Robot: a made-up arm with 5 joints.
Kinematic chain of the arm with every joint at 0, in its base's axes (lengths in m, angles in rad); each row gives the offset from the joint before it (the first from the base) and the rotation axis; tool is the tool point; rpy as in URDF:
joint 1: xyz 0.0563 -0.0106 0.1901 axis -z
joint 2: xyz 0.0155 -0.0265 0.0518 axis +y
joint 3: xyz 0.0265 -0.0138 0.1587 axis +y
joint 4: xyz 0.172 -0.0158 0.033 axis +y
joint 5: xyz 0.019 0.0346 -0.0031 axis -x
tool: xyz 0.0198 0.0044 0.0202 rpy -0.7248 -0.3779 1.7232
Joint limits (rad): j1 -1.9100..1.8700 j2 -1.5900..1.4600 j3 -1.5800..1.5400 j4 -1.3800..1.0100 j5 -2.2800..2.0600
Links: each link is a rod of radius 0.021 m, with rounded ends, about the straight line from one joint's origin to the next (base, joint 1, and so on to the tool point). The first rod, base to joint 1, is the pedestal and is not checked.
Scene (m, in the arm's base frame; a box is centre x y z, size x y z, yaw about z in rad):
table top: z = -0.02
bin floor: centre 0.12 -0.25 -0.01 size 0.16 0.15 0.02 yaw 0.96
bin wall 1: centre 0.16 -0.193 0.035 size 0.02 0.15 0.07 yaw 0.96
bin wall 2: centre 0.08 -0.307 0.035 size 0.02 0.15 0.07 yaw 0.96
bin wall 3: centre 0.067 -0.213 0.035 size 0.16 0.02 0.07 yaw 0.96
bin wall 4: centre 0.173 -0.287 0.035 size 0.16 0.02 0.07 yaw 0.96
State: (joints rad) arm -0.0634 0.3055 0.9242 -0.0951 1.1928
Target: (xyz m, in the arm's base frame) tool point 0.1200 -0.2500 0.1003
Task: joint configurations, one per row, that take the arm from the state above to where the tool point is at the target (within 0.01 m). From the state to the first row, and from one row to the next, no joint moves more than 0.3 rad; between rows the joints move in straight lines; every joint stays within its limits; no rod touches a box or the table.
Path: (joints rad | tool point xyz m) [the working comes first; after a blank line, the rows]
Joints at the target: 1.3048 1.0483 0.3306 -0.1892 1.1073
Straight joint move there: clear.

1: 0.2102 0.4541 0.8055 -0.1139 1.1757 | 0.2610 -0.0555 0.1842
2: 0.4839 0.6026 0.6868 -0.1327 1.1586 | 0.2533 -0.1155 0.1664
3: 0.7575 0.7512 0.5680 -0.1515 1.1415 | 0.2257 -0.1726 0.1463
4: 1.0312 0.8998 0.4493 -0.1704 1.1244 | 0.1798 -0.2195 0.1241
5: 1.3048 1.0483 0.3306 -0.1892 1.1073 | 0.1200 -0.2500 0.1003

